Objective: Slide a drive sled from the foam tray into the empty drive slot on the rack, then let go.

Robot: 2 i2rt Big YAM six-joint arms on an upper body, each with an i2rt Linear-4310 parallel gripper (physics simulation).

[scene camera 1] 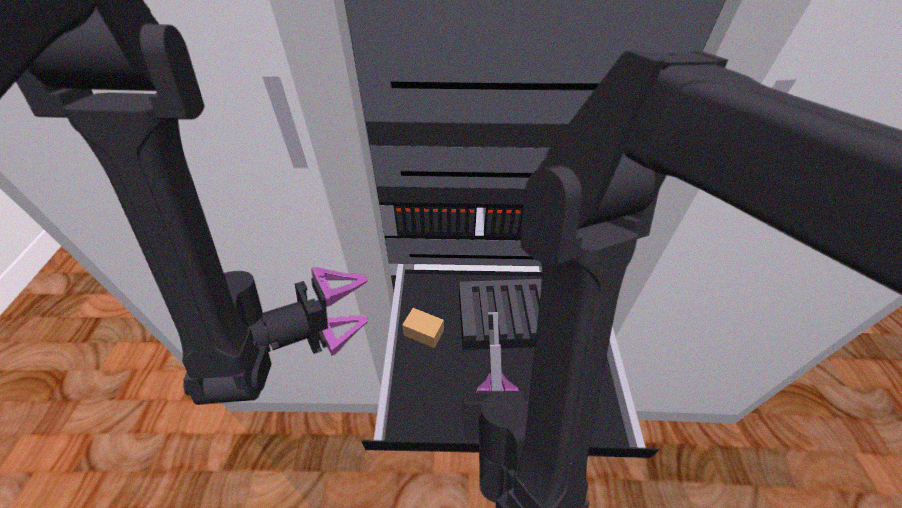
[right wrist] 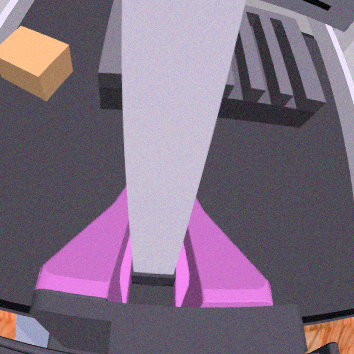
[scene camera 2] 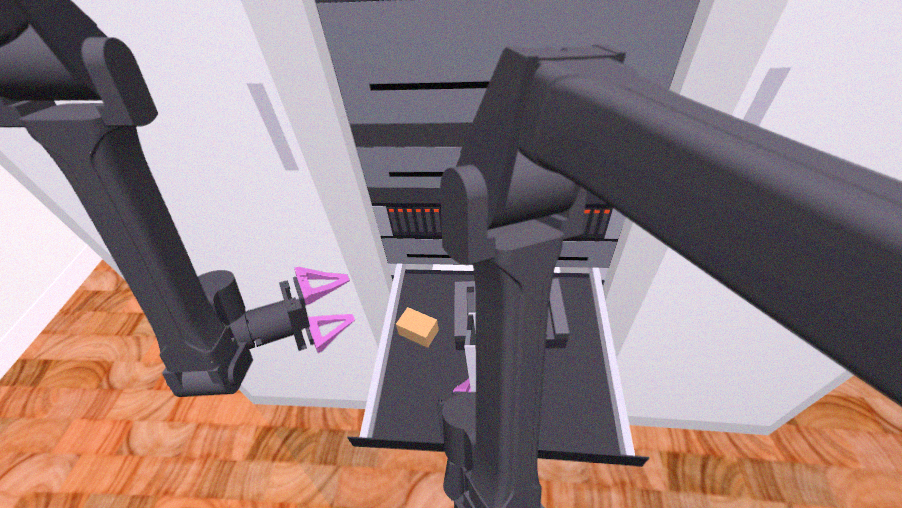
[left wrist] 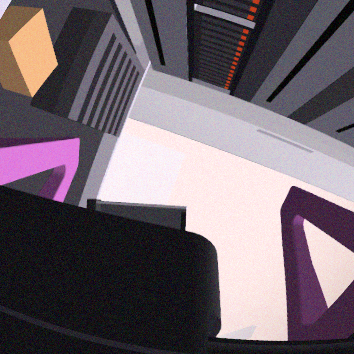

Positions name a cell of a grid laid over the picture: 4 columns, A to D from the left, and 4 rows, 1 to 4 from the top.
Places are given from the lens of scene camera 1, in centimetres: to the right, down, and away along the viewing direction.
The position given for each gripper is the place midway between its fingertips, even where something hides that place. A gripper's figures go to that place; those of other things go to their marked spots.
left gripper (scene camera 1: B3): -14, 7, 70
drive sled (scene camera 1: C3): 6, 14, 62
